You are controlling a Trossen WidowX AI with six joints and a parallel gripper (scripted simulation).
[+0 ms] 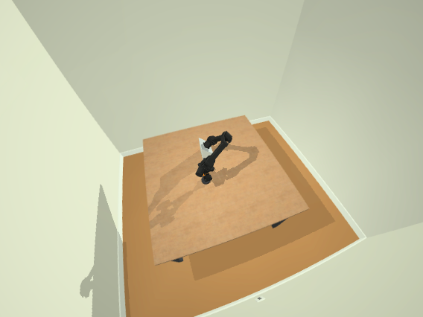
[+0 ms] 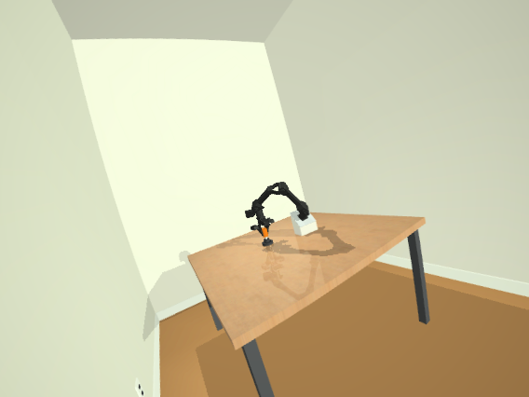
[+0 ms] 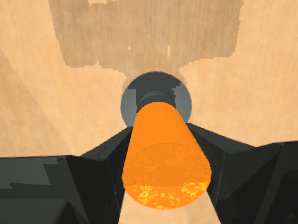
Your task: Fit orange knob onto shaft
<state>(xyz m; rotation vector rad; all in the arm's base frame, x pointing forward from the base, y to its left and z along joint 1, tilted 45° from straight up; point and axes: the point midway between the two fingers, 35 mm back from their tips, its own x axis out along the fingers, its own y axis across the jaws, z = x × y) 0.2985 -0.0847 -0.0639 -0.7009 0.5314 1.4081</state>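
Now: the orange knob 3 cm above my gripper tip. Also, from my gripper tip: pedestal: 4 cm below.
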